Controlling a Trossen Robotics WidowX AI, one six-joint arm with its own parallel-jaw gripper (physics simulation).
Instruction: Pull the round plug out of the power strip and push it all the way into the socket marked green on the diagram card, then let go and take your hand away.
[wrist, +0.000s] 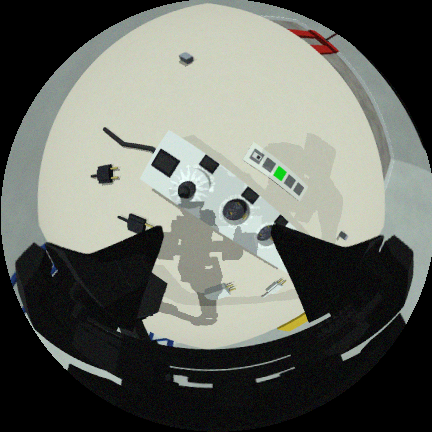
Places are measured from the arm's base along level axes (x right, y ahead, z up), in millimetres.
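Where they show: gripper, fingertip midpoint: (217, 230).
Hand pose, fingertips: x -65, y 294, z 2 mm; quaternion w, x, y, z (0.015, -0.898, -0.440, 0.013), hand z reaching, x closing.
Observation:
After its pixels a point has its place.
The white power strip (224, 231) {z -71, x -26, y 280 mm} runs diagonally across the middle of the wrist view, from upper left to lower right. The round plug (195, 186) {z -23, x -101, y 298 mm}, pale and ribbed with a dark knob on top, stands in the strip's leftmost socket place. Two round dark sockets show to its right, a nearer one (235, 210) {z -89, x -36, y 310 mm} and a farther one (265, 232) {z -89, x 28, y 329 mm} partly behind the right finger. The strip's right end is hidden by that finger. The diagram card (268, 175) {z -120, x -41, y 392 mm} lies beyond the strip; the third of its five squares is green. My gripper (217, 230) {z 2, x -65, y 294 mm} is open and empty, its fingertips below and right of the plug.
Two black two-pin plugs (106, 174) {z -108, x -234, y 167 mm} (136, 223) {z -108, x -122, y 150 mm} lie left of the strip, the lower one near the left fingertip. Two grey plugs (216, 291) {z -101, x 110, y 161 mm} (274, 287) {z -109, x 222, y 274 mm} lie below the strip. Small grey blocks (186, 58) {z -107, x -309, y 417 mm} (342, 235) {z -106, x 221, y 515 mm} lie farther out. A black cord (125, 144) {z -114, x -243, y 234 mm} leaves the strip's left end.

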